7 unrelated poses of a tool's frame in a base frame.
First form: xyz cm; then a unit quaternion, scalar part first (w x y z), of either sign.
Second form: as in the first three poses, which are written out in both.
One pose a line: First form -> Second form
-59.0 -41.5 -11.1 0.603 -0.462 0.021 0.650 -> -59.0 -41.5 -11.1 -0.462 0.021 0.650 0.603
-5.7 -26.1 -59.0 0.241 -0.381 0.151 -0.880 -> -5.7 -26.1 -59.0 -0.381 0.151 -0.880 0.241
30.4 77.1 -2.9 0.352 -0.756 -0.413 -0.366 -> 30.4 77.1 -2.9 -0.756 -0.413 -0.366 0.352
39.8 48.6 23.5 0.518 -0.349 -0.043 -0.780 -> 39.8 48.6 23.5 -0.349 -0.043 -0.780 0.518
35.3 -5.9 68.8 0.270 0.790 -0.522 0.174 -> 35.3 -5.9 68.8 0.790 -0.522 0.174 0.270
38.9 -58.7 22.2 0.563 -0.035 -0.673 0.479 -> 38.9 -58.7 22.2 -0.035 -0.673 0.479 0.563
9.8 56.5 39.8 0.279 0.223 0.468 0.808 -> 9.8 56.5 39.8 0.223 0.468 0.808 0.279
